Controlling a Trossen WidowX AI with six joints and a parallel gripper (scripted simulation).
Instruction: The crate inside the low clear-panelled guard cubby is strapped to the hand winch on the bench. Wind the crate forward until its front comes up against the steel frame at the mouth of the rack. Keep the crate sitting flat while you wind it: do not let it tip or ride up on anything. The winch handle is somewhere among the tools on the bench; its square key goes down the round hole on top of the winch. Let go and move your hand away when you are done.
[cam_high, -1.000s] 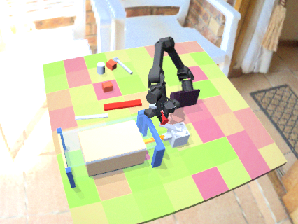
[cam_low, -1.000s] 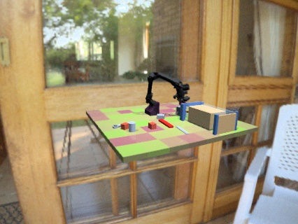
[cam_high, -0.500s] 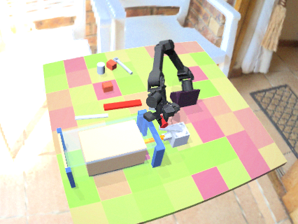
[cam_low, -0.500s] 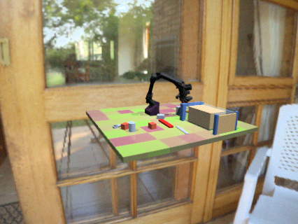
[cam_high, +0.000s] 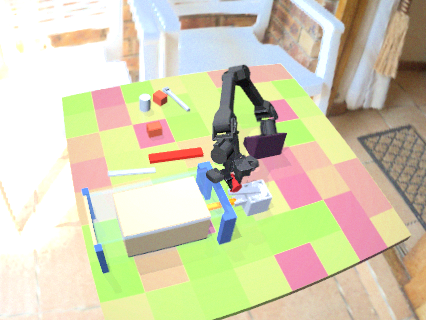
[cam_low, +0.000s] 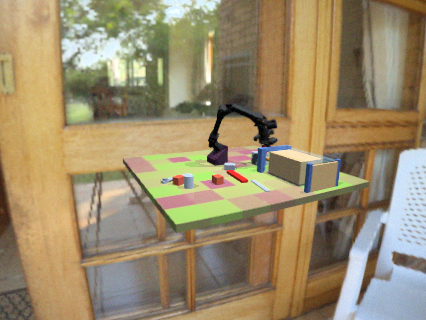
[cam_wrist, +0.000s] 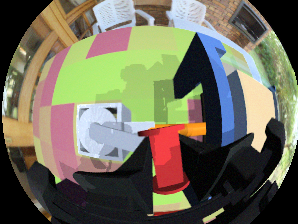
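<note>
My gripper tip is 4 cm past the winch handle, 1 cm to the left of it and 3 cm above it. The rest, counted from my gripper tip: grey block: 10 cm behind, 26 cm to the right, 11 cm below; then grey winch: 11 cm behind, 10 cm below; then red grip: 2 cm to the right.
</note>
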